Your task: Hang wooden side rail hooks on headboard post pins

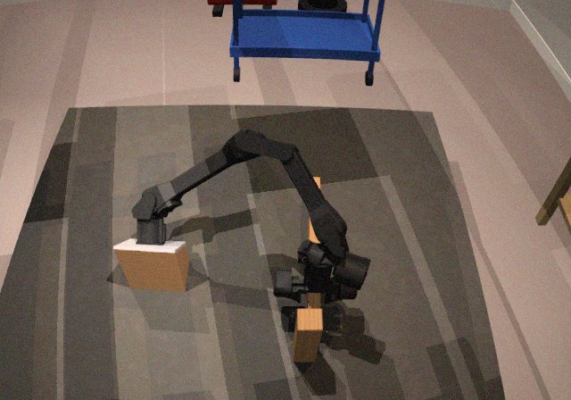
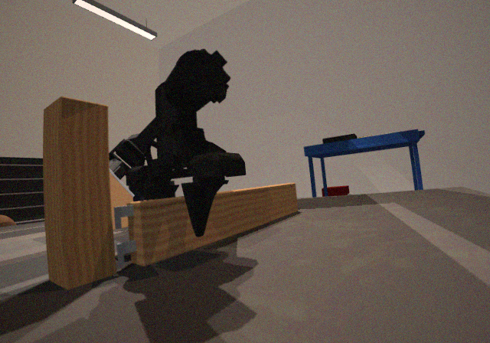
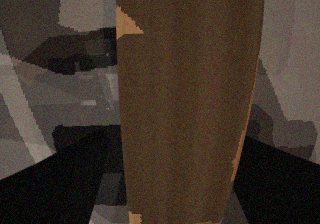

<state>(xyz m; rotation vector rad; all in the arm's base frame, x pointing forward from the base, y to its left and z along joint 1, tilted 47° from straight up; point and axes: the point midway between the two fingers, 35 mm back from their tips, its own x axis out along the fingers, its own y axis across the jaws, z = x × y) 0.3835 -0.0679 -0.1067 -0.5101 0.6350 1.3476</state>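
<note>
Right now my gripper tip is 30 mm past the headboard post, 120 mm to the left of it and 70 mm below it.
</note>
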